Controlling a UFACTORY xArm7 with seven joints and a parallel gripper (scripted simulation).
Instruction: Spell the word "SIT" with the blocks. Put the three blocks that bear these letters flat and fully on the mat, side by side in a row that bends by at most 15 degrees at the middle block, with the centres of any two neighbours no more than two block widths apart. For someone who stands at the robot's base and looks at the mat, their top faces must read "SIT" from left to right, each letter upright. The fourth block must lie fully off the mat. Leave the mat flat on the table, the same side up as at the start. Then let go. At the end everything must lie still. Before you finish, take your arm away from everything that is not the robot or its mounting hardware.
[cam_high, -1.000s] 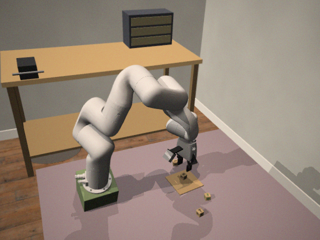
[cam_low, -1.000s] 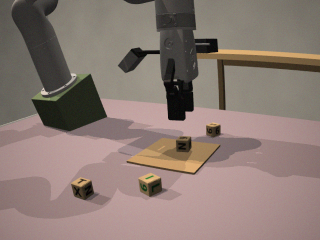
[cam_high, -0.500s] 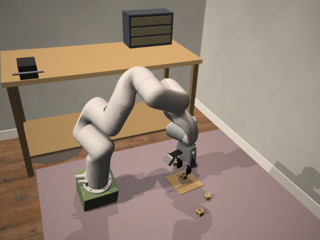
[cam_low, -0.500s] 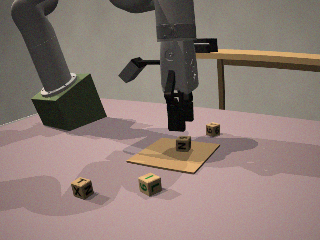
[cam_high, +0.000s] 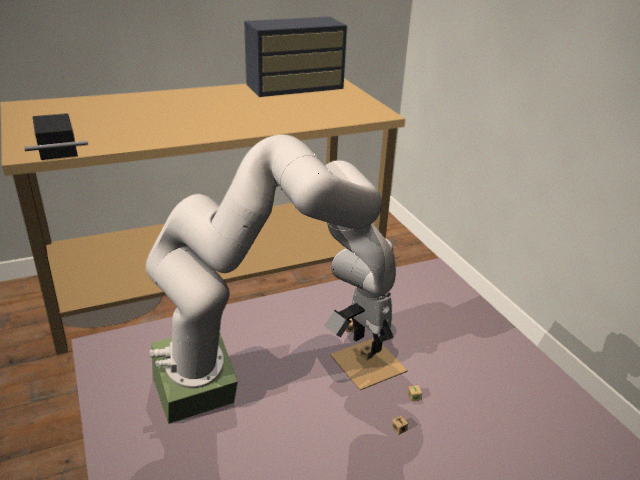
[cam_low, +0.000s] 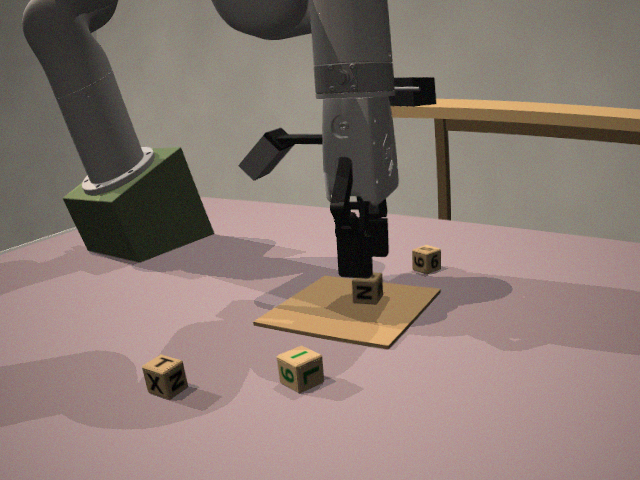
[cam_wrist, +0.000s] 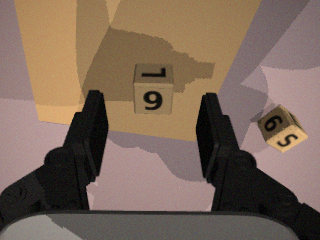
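Now: the tan mat 20 mm to the right of my hand and 60 mm below it. Also, from my hand: wooden block (240 mm to the right, 40 mm below).
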